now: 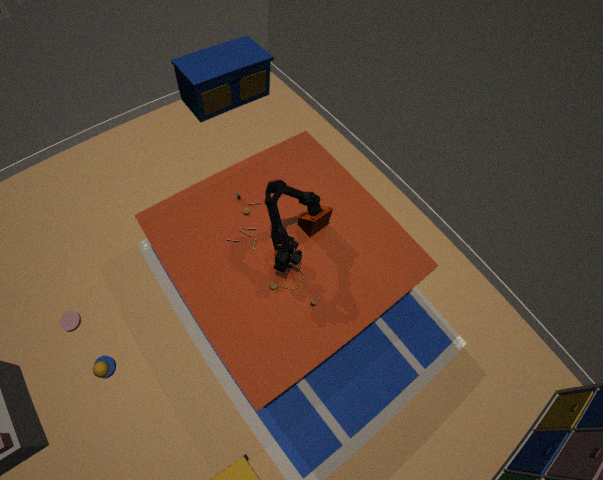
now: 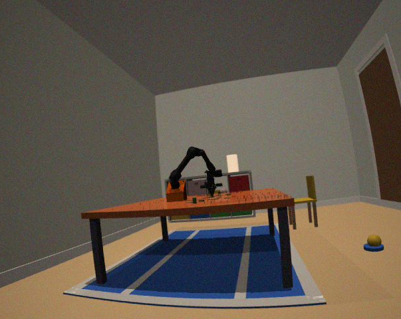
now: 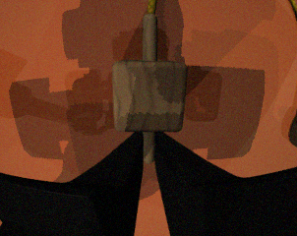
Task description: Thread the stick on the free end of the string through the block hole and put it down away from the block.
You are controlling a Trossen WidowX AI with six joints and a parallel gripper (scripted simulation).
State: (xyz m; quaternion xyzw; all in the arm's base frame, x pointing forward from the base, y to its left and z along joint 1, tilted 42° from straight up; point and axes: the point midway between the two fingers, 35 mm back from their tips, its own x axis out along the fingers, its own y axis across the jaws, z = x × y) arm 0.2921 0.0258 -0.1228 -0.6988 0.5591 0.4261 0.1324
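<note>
Right now my gripper tip is 2 cm to the right of the wooden block and 1 cm past it. Round my gripper tip: green object 51 cm to the right, 4 cm behind, 1 cm above; thin wooden stick 4 cm to the left, 2 cm behind.
</note>
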